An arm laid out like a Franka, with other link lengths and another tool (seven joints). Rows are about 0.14 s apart.
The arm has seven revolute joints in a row. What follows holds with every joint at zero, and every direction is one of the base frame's.
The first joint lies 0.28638 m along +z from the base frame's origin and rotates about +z.
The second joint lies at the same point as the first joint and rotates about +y.
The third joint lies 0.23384 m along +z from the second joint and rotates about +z.
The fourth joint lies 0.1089 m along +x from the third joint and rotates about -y.
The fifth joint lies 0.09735 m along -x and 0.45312 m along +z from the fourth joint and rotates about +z.
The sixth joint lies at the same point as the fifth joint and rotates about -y.
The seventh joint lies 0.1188 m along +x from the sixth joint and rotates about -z.
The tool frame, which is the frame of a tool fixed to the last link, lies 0.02 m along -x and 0.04 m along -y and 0.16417 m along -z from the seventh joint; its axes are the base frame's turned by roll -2.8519, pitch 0 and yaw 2.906 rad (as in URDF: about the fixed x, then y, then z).
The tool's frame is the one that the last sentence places.
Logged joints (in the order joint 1, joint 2, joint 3, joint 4, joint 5, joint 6, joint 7), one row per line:
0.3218 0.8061 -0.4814 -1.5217 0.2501 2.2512 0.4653
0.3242 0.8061 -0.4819 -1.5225 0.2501 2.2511 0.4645
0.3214 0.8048 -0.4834 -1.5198 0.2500 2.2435 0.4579
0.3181 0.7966 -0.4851 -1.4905 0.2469 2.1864 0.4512
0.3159 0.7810 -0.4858 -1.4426 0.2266 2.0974 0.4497
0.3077 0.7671 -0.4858 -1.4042 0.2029 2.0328 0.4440
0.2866 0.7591 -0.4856 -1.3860 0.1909 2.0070 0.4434
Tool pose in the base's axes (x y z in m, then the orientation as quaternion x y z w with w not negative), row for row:
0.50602 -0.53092 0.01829 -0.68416 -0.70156 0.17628 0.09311
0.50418 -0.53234 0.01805 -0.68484 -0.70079 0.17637 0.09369
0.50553 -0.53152 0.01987 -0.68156 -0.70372 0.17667 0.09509
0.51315 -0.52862 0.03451 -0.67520 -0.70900 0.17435 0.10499
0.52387 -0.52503 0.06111 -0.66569 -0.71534 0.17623 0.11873
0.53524 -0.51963 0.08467 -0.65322 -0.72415 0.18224 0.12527
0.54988 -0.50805 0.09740 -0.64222 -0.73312 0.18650 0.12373
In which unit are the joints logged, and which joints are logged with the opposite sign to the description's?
The joints are logged in radians. Opposite sign: joint 1.
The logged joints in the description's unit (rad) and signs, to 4 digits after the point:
-0.3218 0.8061 -0.4814 -1.5217 0.2501 2.2512 0.4653
-0.3242 0.8061 -0.4819 -1.5225 0.2501 2.2511 0.4645
-0.3214 0.8048 -0.4834 -1.5198 0.2500 2.2435 0.4579
-0.3181 0.7966 -0.4851 -1.4905 0.2469 2.1864 0.4512
-0.3159 0.7810 -0.4858 -1.4426 0.2266 2.0974 0.4497
-0.3077 0.7671 -0.4858 -1.4042 0.2029 2.0328 0.4440
-0.2866 0.7591 -0.4856 -1.3860 0.1909 2.0070 0.4434

